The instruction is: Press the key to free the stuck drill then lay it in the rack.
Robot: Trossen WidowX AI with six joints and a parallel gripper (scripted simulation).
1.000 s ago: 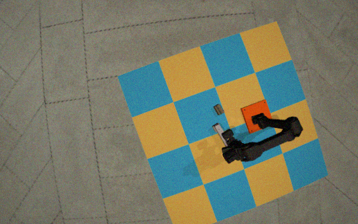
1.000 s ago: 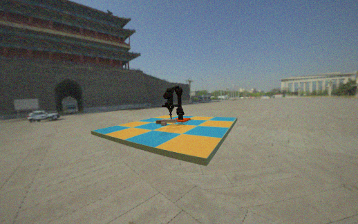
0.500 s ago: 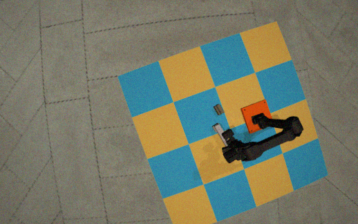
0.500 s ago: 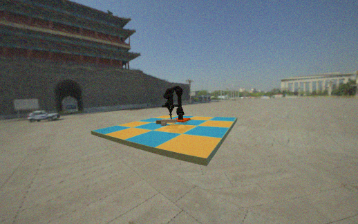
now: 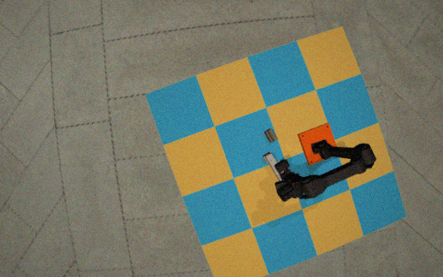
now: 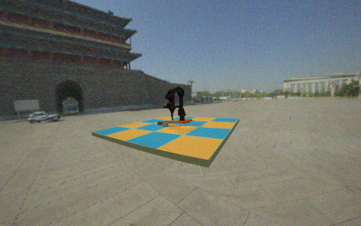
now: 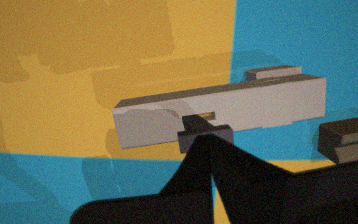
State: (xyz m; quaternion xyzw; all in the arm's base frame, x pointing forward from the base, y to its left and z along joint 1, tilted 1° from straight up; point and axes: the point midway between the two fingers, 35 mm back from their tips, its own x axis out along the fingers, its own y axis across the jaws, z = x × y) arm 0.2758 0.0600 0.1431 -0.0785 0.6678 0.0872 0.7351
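Right now the tan drill is 80 mm below my gripper tip, 50 mm to the right of it and 10 mm ahead of it. The rest, counted from my gripper tip: pale grey block 90 mm below, 30 mm to the right; rack 210 mm to the right, 110 mm below, 30 mm behind.
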